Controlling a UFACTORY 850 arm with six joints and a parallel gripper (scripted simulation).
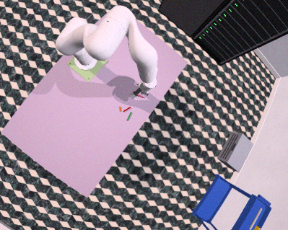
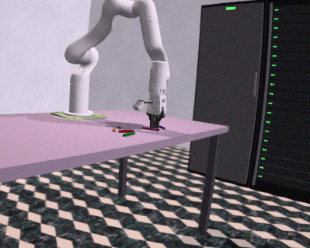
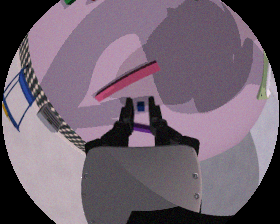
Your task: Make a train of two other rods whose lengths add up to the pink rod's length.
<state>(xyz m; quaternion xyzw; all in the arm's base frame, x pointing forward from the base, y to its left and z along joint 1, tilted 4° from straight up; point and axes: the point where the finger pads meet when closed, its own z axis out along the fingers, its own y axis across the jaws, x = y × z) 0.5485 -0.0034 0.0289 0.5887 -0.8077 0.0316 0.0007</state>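
My hand is 2 cm above the small blue rod. From my hand the other things lie so: purple rod (2 cm ahead, 5 cm to the left, 2 cm below); grey rod (11 cm behind, 14 cm to the right, 2 cm below); pink rod (4 cm to the right, 2 cm below).
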